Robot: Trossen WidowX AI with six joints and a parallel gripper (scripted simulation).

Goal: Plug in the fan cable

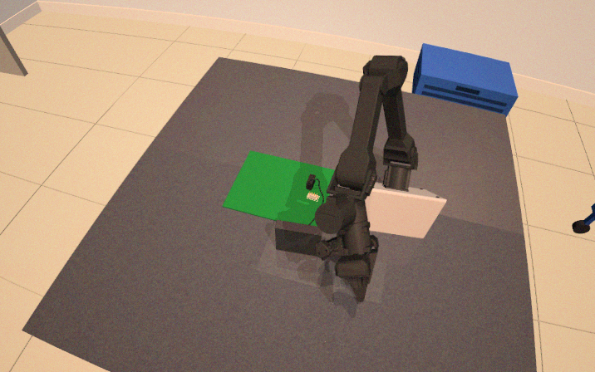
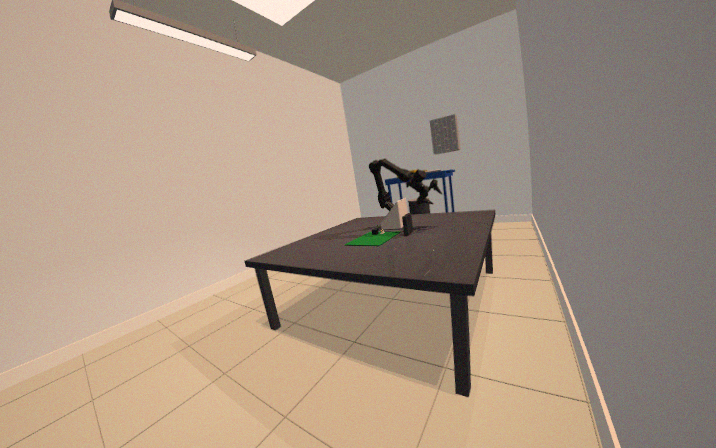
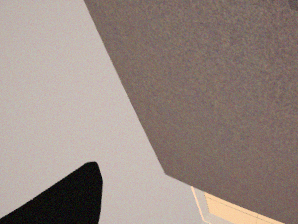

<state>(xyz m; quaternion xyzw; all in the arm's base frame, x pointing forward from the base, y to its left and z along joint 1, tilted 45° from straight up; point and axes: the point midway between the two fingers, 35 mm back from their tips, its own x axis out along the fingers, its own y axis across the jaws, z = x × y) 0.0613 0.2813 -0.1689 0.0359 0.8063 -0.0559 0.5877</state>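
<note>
Right now the black plug is 19 cm ahead of my gripper tip, 39 cm to the right of it and 16 cm below it. The rest, counted from my gripper tip: green board 28 cm ahead, 35 cm to the right, 19 cm below; then dark grey fan block 18 cm ahead, 17 cm to the right, 12 cm below.
</note>
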